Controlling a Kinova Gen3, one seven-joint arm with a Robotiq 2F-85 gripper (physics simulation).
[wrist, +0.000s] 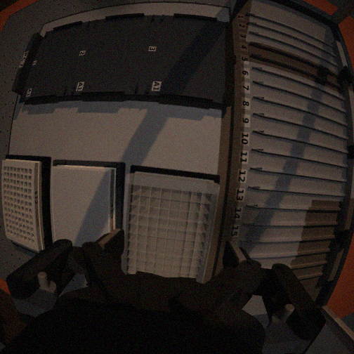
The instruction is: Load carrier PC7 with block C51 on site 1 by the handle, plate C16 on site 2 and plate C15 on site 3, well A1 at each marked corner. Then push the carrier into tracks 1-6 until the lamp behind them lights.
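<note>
The dark carrier lies at the upper left, with marks 2 and 3, a small mark near its left end, and A1 marks along its near edge. No plate or block stands on it. Its right end is beside tracks 1-6. A white block with a grid of holes stands at the lower left. A flat white plate is in the middle, and a clear, gridded plate is to its right. Their C labels are not readable. My gripper is open and empty, its fingertips either side of the clear plate's near part in the picture.
The numbered track deck fills the right side, with a brown strip bearing its numbers. Dark holders edge the three pieces. A pale surface lies between them and the carrier. Shadows cross the deck. The lamp cannot be made out.
</note>
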